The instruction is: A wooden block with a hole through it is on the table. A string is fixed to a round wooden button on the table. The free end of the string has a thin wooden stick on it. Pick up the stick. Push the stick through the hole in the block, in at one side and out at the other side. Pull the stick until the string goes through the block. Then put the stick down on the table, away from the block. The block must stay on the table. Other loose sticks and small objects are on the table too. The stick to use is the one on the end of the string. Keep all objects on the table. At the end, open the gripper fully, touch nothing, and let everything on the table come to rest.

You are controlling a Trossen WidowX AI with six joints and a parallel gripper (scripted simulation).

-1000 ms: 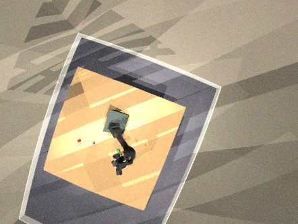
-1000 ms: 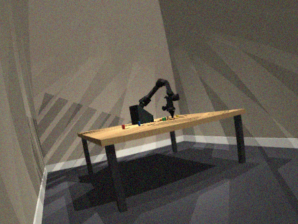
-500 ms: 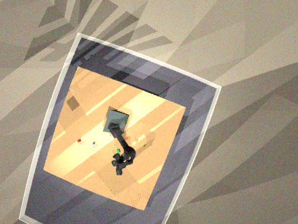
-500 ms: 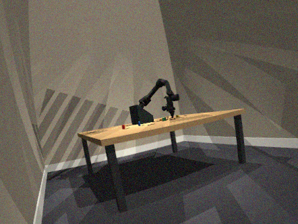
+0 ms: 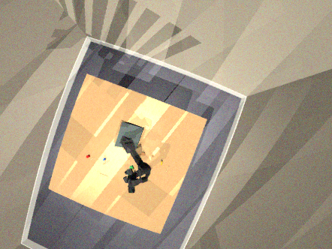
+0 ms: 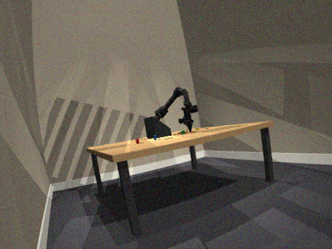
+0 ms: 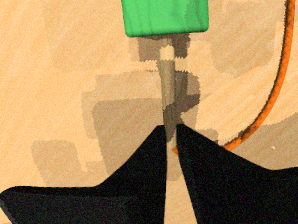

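My gripper tip is now 50 mm to the left of the green block and 40 mm past it. The rest, counted from my gripper tip: round button 210 mm behind, 10 mm below; yellow object 200 mm to the left, 200 mm behind; thin wooden stick 10 mm to the right, 10 mm behind.
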